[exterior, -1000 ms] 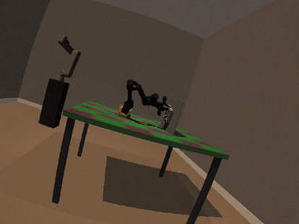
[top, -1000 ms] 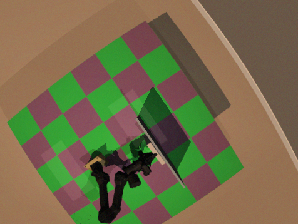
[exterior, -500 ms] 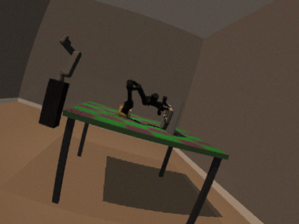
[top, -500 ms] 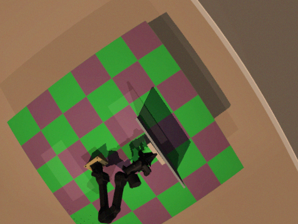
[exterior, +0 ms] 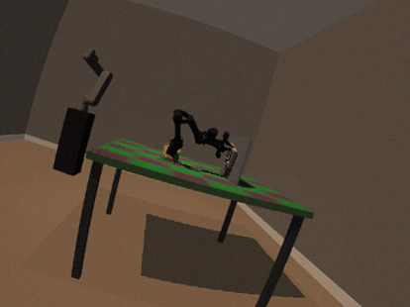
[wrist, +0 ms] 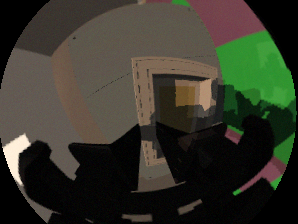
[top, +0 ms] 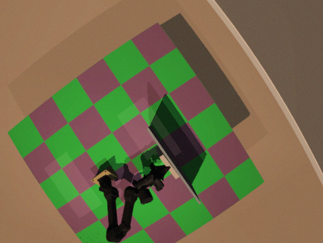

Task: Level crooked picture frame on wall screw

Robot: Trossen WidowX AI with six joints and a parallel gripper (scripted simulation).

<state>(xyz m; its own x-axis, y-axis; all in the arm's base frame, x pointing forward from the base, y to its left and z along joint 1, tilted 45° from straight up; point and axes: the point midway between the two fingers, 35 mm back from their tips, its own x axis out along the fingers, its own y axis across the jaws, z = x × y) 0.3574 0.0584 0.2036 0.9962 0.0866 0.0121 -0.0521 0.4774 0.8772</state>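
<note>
My gripper tip is now 5 cm above the picture frame and 1 cm to the right of it. From my gripper tip the other things lie so: grey wall panel 6 cm below, 2 cm ahead.
</note>
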